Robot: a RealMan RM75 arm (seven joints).
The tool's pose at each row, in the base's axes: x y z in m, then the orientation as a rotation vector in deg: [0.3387 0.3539 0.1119 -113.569 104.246 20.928]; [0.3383 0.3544 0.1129 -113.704 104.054 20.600]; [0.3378 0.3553 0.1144 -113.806 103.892 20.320]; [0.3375 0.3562 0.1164 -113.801 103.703 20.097]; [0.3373 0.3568 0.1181 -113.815 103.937 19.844]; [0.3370 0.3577 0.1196 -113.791 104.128 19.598]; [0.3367 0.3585 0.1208 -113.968 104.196 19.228]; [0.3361 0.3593 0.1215 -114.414 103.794 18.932]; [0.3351 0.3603 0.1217 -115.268 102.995 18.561]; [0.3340 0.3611 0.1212 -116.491 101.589 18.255]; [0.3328 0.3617 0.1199 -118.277 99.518 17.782]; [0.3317 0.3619 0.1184 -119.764 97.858 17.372]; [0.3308 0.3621 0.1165 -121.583 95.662 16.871]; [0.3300 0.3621 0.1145 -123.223 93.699 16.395]
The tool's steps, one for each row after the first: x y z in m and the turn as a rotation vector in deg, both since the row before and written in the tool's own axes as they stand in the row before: [-0.0009 0.0002 -0.0007 0.162 0.110 -0.221]; [-0.0015 0.0002 -0.0009 0.145 0.089 -0.182]; [-0.0017 0.0000 -0.0014 0.187 -0.004 -0.147]; [-0.0013 -0.0001 -0.0012 0.055 0.244 0.090]; [-0.0015 0.0000 -0.0009 0.088 0.199 0.081]; [-0.0013 0.0001 -0.0007 0.073 0.290 -0.091]; [-0.0011 0.0004 -0.0003 0.023 0.143 -0.460]; [-0.0011 0.0009 0.0002 -0.058 0.174 -0.864]; [-0.0006 0.0011 0.0007 -0.130 0.021 -1.353]; [-0.0002 0.0013 0.0013 -0.196 0.057 -1.987]; [0.0003 0.0013 0.0013 -0.200 0.107 -1.615]; [0.0004 0.0012 0.0017 -0.221 0.075 -2.071]; [0.0006 0.0012 0.0017 -0.223 0.112 -1.856]
